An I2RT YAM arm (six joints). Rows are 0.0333 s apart.
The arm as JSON. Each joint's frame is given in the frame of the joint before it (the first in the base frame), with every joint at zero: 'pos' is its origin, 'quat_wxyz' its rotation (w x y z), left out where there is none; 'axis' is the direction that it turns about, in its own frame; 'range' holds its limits. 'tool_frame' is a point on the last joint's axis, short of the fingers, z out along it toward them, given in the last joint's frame.
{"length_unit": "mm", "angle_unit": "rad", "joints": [
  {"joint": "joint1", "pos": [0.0, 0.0, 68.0], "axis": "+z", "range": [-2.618, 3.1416]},
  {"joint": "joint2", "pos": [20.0, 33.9, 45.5], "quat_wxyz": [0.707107, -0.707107, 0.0, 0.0], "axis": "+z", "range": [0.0, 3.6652]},
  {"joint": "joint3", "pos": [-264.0, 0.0, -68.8], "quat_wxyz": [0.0, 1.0, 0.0, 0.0], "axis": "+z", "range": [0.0, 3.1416]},
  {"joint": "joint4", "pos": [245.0, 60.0, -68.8], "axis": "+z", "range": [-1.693, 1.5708]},
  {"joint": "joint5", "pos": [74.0, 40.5, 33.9], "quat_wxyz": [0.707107, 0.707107, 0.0, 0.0], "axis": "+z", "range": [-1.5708, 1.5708]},
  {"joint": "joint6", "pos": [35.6, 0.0, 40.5], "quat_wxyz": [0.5, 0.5, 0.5, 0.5], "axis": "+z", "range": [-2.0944, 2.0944]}
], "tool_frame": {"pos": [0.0, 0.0, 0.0], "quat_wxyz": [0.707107, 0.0, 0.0, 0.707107]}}
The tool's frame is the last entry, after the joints.
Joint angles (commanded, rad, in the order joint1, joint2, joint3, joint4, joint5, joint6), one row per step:
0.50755 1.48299 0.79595 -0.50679 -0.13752 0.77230
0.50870 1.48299 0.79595 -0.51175 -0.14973 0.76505
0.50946 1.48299 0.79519 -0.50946 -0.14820 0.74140
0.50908 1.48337 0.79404 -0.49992 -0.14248 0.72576
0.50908 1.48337 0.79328 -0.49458 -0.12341 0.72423
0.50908 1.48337 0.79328 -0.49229 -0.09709 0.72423
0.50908 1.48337 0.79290 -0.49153 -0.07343 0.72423
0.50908 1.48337 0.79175 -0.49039 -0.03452 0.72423
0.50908 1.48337 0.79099 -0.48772 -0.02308 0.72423
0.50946 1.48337 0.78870 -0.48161 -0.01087 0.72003
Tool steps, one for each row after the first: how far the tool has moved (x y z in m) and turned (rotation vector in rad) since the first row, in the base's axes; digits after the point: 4 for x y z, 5 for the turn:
-0.0008 0.0004 -0.0001 0.00573 0.00768 0.01229
-0.0008 0.0005 -0.0003 -0.00064 -0.00147 0.03428
0.0000 0.0007 -0.0003 -0.00549 -0.01574 0.04618
0.0007 0.0003 -0.0004 -0.01944 -0.02847 0.04051
0.0014 -0.0004 -0.0004 -0.04002 -0.04184 0.03072
0.0018 -0.0011 -0.0005 -0.05931 -0.05237 0.02194
0.0024 -0.0024 -0.0008 -0.09133 -0.06913 0.00750
0.0027 -0.0027 -0.0009 -0.09981 -0.07572 0.00313
0.0030 -0.0029 -0.0013 -0.10920 -0.08537 0.00259

